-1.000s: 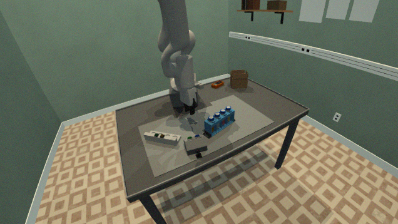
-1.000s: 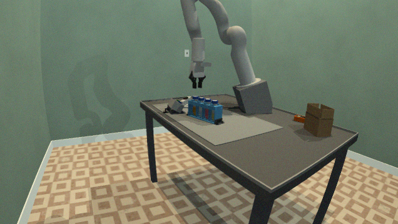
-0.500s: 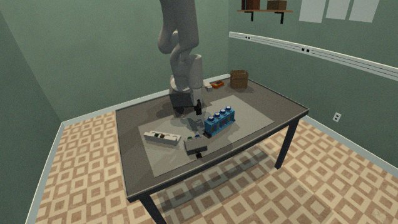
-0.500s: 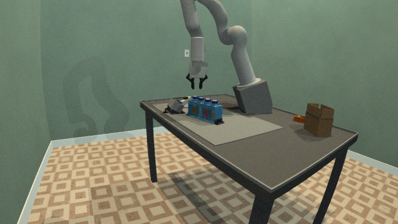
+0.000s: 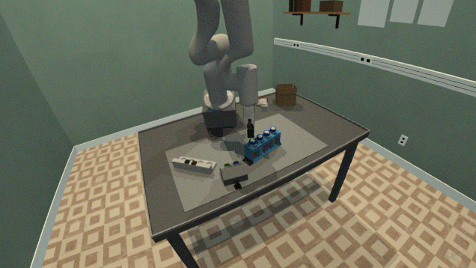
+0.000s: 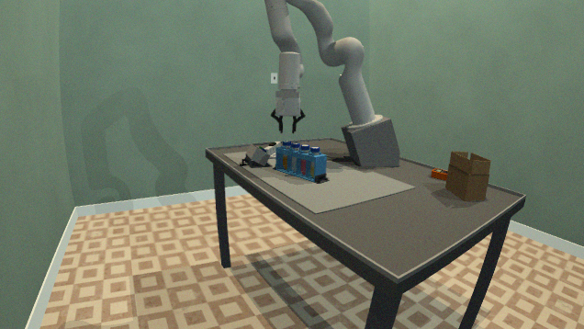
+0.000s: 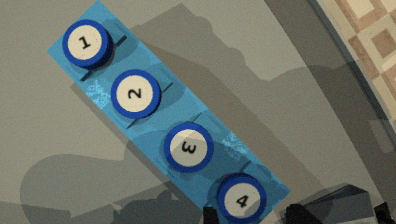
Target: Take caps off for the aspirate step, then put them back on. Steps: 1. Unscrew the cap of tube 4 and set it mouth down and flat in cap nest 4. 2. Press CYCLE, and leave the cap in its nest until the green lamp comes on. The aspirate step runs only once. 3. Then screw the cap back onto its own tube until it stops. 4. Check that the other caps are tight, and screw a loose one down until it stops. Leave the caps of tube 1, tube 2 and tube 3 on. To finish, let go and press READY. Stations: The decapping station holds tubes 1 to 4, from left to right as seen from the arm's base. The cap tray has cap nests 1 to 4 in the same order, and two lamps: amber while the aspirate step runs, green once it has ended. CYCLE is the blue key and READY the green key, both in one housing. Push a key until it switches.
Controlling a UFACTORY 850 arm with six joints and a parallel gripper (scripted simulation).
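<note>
The blue cap marked 4 is 1 cm ahead of my hand, 1 cm to the left of it and 6 cm below it. The rest, counted from my hand: blue key: 4 cm ahead, 12 cm to the right, 11 cm below; green key: 3 cm ahead, 16 cm to the right, 11 cm below; grey key housing: 5 cm ahead, 14 cm to the right, 12 cm below.
</note>
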